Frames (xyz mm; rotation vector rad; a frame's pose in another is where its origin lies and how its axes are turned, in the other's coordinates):
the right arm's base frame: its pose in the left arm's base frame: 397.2 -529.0 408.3 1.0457 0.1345 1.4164
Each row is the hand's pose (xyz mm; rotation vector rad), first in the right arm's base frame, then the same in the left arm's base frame.
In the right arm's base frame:
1: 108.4 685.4 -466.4 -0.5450 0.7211 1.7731
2: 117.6 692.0 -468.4 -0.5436 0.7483 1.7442
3: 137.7 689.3 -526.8 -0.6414 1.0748 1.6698
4: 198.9 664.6 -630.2 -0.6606 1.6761 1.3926
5: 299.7 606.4 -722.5 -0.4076 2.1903 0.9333
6: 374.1 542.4 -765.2 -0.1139 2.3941 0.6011
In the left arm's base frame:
1: -380.2 -328.9 642.0 0.1268 0.7992 -2.9730
2: -384.3 -321.4 649.7 0.1438 0.7643 -3.0016
3: -415.3 -274.3 624.3 0.5404 0.5256 -3.0217
4: -449.8 -165.7 578.8 -1.1197 0.0994 2.9271
5: -443.6 -23.2 537.4 -1.3670 0.9163 2.6197
6: -407.4 73.0 507.6 -1.3253 1.4411 2.3729

